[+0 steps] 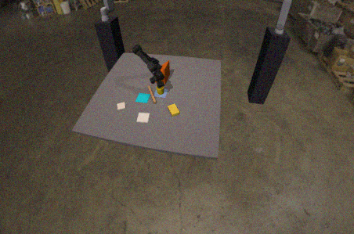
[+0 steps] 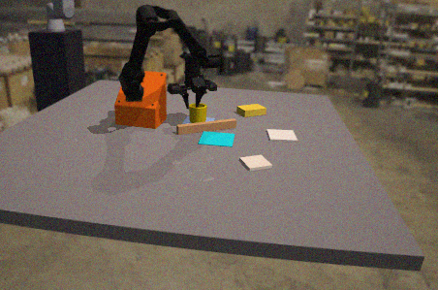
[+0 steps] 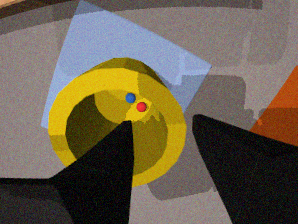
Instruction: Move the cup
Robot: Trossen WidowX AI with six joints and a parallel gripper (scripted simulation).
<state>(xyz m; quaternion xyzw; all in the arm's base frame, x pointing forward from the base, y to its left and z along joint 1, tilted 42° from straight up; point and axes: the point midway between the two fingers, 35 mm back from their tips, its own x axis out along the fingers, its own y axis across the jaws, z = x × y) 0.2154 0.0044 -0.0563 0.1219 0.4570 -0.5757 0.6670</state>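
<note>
Right now my gripper tip is 2 cm short of the yellow cup, 1 cm to the right of it and 3 cm above it. From my gripper tip the other things lie so: blue pad (2 cm ahead, 2 cm to the left, 7 cm below); cyan pad (12 cm ahead, 15 cm to the right, 7 cm below); wooden bar (7 cm ahead, 6 cm to the right, 6 cm below).
</note>
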